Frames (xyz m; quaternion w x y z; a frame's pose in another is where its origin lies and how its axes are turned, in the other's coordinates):
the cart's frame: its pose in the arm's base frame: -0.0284 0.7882 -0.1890 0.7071 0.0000 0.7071 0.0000
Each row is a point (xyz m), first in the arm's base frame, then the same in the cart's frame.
Working: the arm's base frame: its pose in the cart's frame: -0.1890 -0.7882 0.0284 0.7071 0.0000 -0.7071 0.0000

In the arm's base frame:
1: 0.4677 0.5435 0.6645
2: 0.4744 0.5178 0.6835
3: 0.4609 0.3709 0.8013
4: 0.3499 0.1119 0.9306
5: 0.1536 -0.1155 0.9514
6: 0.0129 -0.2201 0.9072
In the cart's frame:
1: -0.8535 -0.2447 0.4961
2: -0.8725 -0.2704 0.5028
3: -0.9903 -0.4173 0.4893
4: -1.1196 -0.6763 0.3783
5: -1.1404 -0.9037 0.1820
6: -1.0962 -1.0083 0.0413

